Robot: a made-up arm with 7 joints. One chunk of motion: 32 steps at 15 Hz.
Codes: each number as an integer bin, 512 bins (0 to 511) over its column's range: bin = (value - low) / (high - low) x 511, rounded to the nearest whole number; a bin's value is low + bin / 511 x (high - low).
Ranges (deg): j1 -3..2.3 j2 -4.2..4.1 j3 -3.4..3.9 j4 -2.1..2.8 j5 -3.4..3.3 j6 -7.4..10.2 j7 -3.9..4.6
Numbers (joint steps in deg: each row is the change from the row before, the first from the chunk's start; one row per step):
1: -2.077 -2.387 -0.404 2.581 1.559 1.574 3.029
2: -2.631 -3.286 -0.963 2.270 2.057 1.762 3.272
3: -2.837 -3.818 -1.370 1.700 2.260 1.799 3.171
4: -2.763 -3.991 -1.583 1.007 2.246 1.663 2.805
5: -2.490 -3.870 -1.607 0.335 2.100 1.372 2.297
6: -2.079 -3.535 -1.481 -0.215 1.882 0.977 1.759
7: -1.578 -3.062 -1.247 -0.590 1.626 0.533 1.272
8: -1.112 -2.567 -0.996 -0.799 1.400 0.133 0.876
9: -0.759 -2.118 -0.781 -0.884 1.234 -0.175 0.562
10: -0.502 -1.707 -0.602 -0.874 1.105 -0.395 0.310
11: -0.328 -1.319 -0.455 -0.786 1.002 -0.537 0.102
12: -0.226 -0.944 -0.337 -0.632 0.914 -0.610 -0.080
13: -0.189 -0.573 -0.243 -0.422 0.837 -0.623 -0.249
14: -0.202 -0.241 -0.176 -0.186 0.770 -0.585 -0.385
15: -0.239 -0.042 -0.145 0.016 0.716 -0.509 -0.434
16: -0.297 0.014 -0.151 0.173 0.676 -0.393 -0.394
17: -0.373 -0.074 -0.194 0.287 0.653 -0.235 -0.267
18: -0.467 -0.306 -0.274 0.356 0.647 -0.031 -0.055
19: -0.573 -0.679 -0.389 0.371 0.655 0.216 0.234
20: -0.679 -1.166 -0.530 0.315 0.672 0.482 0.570
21: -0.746 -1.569 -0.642 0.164 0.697 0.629 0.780
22: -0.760 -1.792 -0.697 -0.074 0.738 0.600 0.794
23: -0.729 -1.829 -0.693 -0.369 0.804 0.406 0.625
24: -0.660 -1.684 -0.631 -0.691 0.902 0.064 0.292
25: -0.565 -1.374 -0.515 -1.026 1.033 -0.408 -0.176
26: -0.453 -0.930 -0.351 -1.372 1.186 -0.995 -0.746
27: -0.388 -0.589 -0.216 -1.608 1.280 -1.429 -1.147
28: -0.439 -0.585 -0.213 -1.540 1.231 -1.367 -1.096
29: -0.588 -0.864 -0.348 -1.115 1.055 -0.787 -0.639
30: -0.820 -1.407 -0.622 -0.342 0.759 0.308 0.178
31: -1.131 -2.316 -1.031 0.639 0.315 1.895 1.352
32: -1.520 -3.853 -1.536 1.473 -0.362 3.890 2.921
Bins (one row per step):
1: 89 112 210 488 378 261 417
2: 36 56 171 456 416 266 431
3: 16 24 142 396 432 267 425
4: 23 13 127 324 431 263 403
5: 49 20 126 254 419 255 373
6: 89 41 134 197 403 243 340
7: 137 70 151 157 383 230 311
8: 182 101 168 136 366 219 287
9: 216 128 183 127 353 210 268
10: 241 153 196 128 344 203 253
11: 258 177 206 137 336 199 241
12: 267 200 214 153 329 197 230
13: 271 223 221 175 323 197 219
14: 270 244 226 200 318 198 211
15: 266 256 228 221 314 200 208
16: 261 259 227 237 311 203 211
17: 253 254 224 249 309 208 218
18: 244 240 219 256 309 214 231
19: 234 217 211 258 309 221 249
20: 224 187 201 252 311 229 269
21: 217 162 193 236 312 233 281
22: 216 148 189 211 316 232 282
23: 219 146 189 181 321 227 272
24: 226 155 194 147 328 217 252
25: 235 174 202 112 338 203 224
26: 246 201 213 76 350 186 190
27: 252 222 223 51 357 173 166
28: 247 223 223 58 353 175 169
29: 233 205 214 103 340 192 196
30: 210 172 194 183 317 224 245
31: 180 116 166 286 283 270 316
32: 143 21 130 373 232 328 410

